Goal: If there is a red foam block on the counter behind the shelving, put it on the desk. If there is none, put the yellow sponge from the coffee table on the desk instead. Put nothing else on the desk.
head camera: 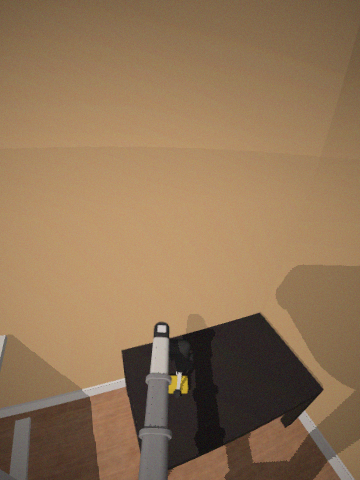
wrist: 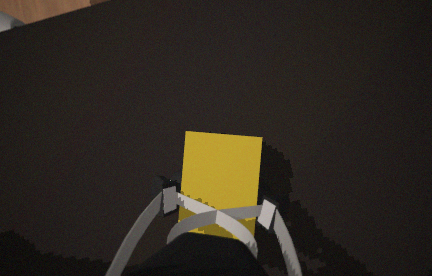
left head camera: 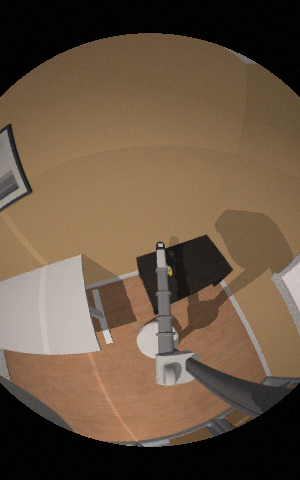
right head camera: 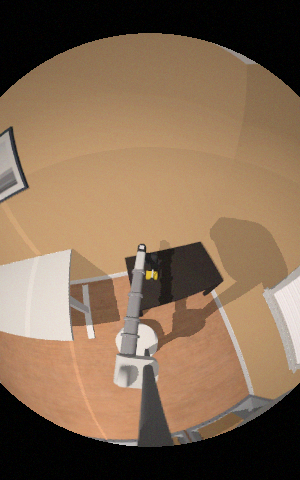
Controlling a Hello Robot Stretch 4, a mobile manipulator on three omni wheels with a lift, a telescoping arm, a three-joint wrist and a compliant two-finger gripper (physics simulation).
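Seen in the pictures: gripper, fingertip midpoint: [head camera: 177, 386] [wrist: 219, 191] [right head camera: 151, 275]; robot's base, link origin: [left head camera: 156, 338] [right head camera: 137, 340].
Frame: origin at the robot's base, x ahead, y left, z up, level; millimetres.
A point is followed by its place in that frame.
Note:
The yellow sponge [wrist: 222, 165] {x 624, y -57, z 469 mm} [head camera: 184, 385] {x 609, y -118, z 469 mm} [left head camera: 170, 272] {x 601, y -120, z 468 mm} [right head camera: 148, 275] {x 603, y -59, z 470 mm} lies flat on the dark coffee table [wrist: 100, 100] {x 492, y -11, z 422 mm} [head camera: 260, 375] {x 683, y -513, z 422 mm} [left head camera: 205, 262] {x 713, y -513, z 422 mm} [right head camera: 192, 270] {x 707, y -490, z 423 mm}, left of the middle of its top in the head view. My gripper [wrist: 219, 191] {x 623, y -87, z 428 mm} [head camera: 178, 386] {x 623, y -87, z 428 mm} points down over it. In the wrist view its two pads sit against the left and right sides of the sponge near its lower end, so it is shut on the sponge. The gripper's own body hides the sponge's lower edge. A red foam block and the counter do not show in these views.
A white table [left head camera: 60, 305] {x 193, y 713, z 692 mm} [right head camera: 40, 295] {x 163, y 758, z 692 mm}, perhaps the desk, stands left of the coffee table. My telescoping arm [head camera: 156, 415] {x 344, y -1, z 847 mm} [left head camera: 163, 300] {x 257, y 1, z 850 mm} [right head camera: 134, 305] {x 240, y -8, z 850 mm} reaches over the coffee table's left part. A tan wall [head camera: 150, 225] {x 893, y 69, z 1121 mm} rises behind. A white ridged object [right head camera: 290, 315] {x 35, y -1116, z 894 mm} stands at the right.

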